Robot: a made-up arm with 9 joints. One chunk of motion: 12 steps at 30 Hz.
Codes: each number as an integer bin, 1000 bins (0 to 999) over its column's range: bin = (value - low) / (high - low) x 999, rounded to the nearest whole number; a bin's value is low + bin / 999 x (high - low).
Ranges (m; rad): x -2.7..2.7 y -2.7..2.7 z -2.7..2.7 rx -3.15..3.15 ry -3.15..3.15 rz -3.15..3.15
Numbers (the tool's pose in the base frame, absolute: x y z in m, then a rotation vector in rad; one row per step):
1: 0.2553 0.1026 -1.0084 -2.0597 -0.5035 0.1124
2: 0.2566 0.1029 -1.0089 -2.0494 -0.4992 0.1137
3: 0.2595 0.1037 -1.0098 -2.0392 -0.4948 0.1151
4: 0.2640 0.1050 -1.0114 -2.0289 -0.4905 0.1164
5: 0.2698 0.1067 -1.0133 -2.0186 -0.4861 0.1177
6: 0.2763 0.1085 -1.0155 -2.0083 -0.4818 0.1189
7: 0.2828 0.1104 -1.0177 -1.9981 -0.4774 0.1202
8: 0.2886 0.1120 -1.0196 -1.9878 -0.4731 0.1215
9: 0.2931 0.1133 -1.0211 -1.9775 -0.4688 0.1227
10: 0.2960 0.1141 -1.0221 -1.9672 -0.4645 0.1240
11: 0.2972 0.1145 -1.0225 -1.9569 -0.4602 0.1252
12: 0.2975 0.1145 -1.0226 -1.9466 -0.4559 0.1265
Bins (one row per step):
1: 547 518 313 173 420 517
2: 547 519 313 175 420 518
3: 548 519 313 176 421 518
4: 548 519 312 178 422 518
5: 549 519 312 179 422 518
6: 551 520 312 181 423 518
7: 552 520 311 183 424 519
8: 553 520 311 184 424 519
9: 554 520 311 186 425 519
10: 554 521 310 188 426 519
11: 554 521 310 189 427 519
12: 555 521 310 191 427 520

